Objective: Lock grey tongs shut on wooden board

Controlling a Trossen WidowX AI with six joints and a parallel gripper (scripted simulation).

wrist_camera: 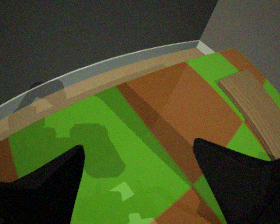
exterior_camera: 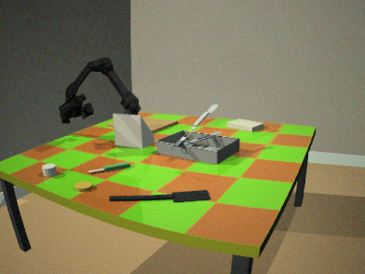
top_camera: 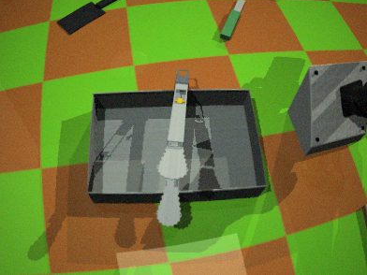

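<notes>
Now: the grey roasting tin 68 cm ahead of my gripper tip, 2 cm to the right of it and 8 cm below it. The rest, counted from my gripper tip: wooden board (21 cm ahead, 39 cm to the left, 10 cm below); black spatula (72 cm ahead, 50 cm to the right, 10 cm below); yellow disc (41 cm ahead, 54 cm to the right, 10 cm below).
</notes>
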